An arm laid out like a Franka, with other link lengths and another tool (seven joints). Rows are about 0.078 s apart.
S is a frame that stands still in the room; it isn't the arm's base.
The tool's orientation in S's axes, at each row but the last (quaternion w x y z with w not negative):
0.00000 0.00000 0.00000 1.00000
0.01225 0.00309 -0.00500 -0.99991
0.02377 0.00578 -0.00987 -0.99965
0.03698 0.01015 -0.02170 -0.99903
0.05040 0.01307 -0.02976 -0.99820
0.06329 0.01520 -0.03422 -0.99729
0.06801 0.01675 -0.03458 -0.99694
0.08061 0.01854 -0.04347 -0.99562
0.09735 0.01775 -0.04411 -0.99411
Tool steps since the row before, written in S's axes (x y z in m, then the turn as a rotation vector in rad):
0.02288 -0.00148 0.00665 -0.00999 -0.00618 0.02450
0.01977 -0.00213 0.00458 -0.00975 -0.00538 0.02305
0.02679 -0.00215 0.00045 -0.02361 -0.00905 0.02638
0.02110 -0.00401 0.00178 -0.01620 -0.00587 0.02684
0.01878 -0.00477 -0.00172 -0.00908 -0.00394 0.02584
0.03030 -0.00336 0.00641 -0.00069 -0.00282 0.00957
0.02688 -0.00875 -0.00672 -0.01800 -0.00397 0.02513
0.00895 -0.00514 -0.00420 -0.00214 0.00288 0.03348
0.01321 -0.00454 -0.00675 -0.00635 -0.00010 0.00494
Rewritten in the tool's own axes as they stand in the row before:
-0.02288 0.00148 0.00665 0.00999 0.00618 0.02450
-0.01974 0.00266 0.00443 0.00974 0.00537 0.02306
-0.02666 0.00343 0.00009 0.02372 0.00845 0.02648
-0.02077 0.00562 0.00115 0.01609 0.00584 0.02691
-0.01815 0.00651 -0.00254 0.00883 0.00458 0.02582
-0.02978 0.00757 0.00512 0.00079 0.00338 0.00938
-0.02523 0.01178 -0.00831 0.01765 0.00329 0.02548
-0.00787 0.00610 -0.00500 0.00064 -0.00017 0.03367
-0.01189 0.00636 -0.00768 0.00611 -0.00067 0.00519

